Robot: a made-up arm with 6 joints. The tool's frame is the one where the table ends. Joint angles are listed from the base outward.
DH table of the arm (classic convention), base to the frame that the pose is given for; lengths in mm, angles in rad. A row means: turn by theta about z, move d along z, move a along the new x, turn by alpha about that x. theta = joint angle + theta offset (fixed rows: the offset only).
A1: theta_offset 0; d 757.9; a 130.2; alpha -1.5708
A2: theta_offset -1.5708; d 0; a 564.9; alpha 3.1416
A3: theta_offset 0; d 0; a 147.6; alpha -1.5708
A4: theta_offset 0; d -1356.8; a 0; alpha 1.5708
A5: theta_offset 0; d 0; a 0; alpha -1.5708
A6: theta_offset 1.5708; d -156.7; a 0; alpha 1.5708
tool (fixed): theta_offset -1.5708; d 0; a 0; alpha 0
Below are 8 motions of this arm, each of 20 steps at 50 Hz.
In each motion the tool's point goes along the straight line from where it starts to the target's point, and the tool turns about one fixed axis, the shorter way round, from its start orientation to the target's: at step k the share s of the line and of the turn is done. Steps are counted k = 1, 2, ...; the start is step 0. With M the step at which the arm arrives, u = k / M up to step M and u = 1 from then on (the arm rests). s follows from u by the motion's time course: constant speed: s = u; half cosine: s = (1 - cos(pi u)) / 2; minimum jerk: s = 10 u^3 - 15 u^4 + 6 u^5.
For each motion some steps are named. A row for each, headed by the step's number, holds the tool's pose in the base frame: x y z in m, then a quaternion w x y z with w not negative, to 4 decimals.
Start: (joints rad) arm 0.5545 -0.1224 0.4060 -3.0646 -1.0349 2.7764
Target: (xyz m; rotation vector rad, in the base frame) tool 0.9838 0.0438 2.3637 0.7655 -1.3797 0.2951
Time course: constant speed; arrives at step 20
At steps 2, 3, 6, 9, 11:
2: 0.9810 0.5620 2.2942 0.6466 0.2848 -0.6381 0.3061
3: 0.9811 0.5332 2.2980 0.6499 0.2883 -0.6376 0.2966
6: 0.9816 0.4468 2.3096 0.6594 0.2987 -0.6357 0.2682
9: 0.9821 0.3605 2.3212 0.6683 0.3088 -0.6331 0.2394
11: 0.9824 0.3029 2.3289 0.6738 0.3153 -0.6310 0.2201

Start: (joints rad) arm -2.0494 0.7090 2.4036 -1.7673 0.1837 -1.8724
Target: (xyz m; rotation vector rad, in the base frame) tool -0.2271 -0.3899 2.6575 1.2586 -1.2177 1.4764
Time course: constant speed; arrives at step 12
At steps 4, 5, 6, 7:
4: -0.1447 -0.2222 2.6648 0.4721 0.4577 -0.4813 0.5797
5: -0.1550 -0.2432 2.6639 0.4648 0.4632 -0.4818 0.5808
6: -0.1653 -0.2641 2.6630 0.4575 0.4686 -0.4823 0.5818
7: -0.1756 -0.2851 2.6621 0.4501 0.4740 -0.4827 0.5828

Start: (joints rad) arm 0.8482 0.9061 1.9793 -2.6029 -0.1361 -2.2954
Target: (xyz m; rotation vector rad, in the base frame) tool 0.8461 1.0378 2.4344 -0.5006 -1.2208 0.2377
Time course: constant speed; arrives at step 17
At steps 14, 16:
14: 0.8297 1.0083 2.4485 0.7725 -0.2463 -0.5794 0.0825
16: 0.8406 1.0280 2.4391 0.7800 -0.2368 -0.5704 0.1009

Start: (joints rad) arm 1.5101 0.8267 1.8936 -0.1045 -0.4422 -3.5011
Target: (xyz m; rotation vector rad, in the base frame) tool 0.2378 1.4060 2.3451 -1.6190 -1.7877 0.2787
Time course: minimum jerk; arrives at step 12
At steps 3, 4, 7, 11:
3: 0.0835 1.2183 2.4766 0.3536 -0.6163 -0.7016 -0.0544
4: 0.1018 1.2406 2.4610 0.3536 -0.6181 -0.7011 -0.0352
7: 0.1782 1.3334 2.3959 0.3521 -0.6235 -0.6966 0.0450
11: 0.2369 1.4049 2.3458 0.3494 -0.6248 -0.6900 0.1066

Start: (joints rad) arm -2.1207 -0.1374 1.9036 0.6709 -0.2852 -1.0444
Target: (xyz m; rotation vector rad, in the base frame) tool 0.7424 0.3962 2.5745 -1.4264 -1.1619 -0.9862
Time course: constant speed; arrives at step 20
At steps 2, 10, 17, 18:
2: 0.3969 0.6133 2.6063 0.3881 -0.5900 -0.5392 -0.4588
10: 0.5505 0.5168 2.5922 0.4402 -0.5917 -0.5146 -0.4374
17: 0.6848 0.4324 2.5798 0.4845 -0.5913 -0.4914 -0.4173
18: 0.7040 0.4203 2.5780 0.4907 -0.5911 -0.4880 -0.4143

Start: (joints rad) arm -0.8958 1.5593 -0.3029 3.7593 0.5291 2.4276
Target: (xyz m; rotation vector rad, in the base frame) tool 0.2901 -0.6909 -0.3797 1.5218 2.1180 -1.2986
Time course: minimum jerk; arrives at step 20
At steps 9, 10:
9: 0.2251 -0.4583 -0.5629 0.2349 0.3932 0.8115 -0.3628
10: 0.2353 -0.4948 -0.5342 0.2164 0.4142 0.7998 -0.3766

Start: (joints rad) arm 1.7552 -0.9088 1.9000 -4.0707 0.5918 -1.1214
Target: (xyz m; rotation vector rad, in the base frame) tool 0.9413 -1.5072 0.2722 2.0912 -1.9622 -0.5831
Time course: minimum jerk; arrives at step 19
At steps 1, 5, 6, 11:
1: 0.2533 -1.7346 1.4992 0.4433 0.3818 -0.7957 -0.1567
5: 0.3336 -1.7081 1.3560 0.4082 0.4267 -0.7903 -0.1638
6: 0.3795 -1.6929 1.2740 0.3875 0.4517 -0.7860 -0.1676
11: 0.6971 -1.5879 0.7076 0.2341 0.6099 -0.7332 -0.1886

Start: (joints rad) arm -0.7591 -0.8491 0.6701 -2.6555 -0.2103 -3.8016
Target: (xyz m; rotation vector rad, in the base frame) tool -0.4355 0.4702 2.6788 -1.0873 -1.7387 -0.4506
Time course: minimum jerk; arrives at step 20
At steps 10, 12, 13, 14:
10: -0.3548 0.3756 2.6635 0.5775 -0.3547 -0.7156 -0.1694
12: -0.3843 0.4102 2.6691 0.5493 -0.3899 -0.7178 -0.1759
13: -0.3975 0.4257 2.6716 0.5363 -0.4055 -0.7184 -0.1786
14: -0.4092 0.4394 2.6738 0.5247 -0.4190 -0.7186 -0.1810

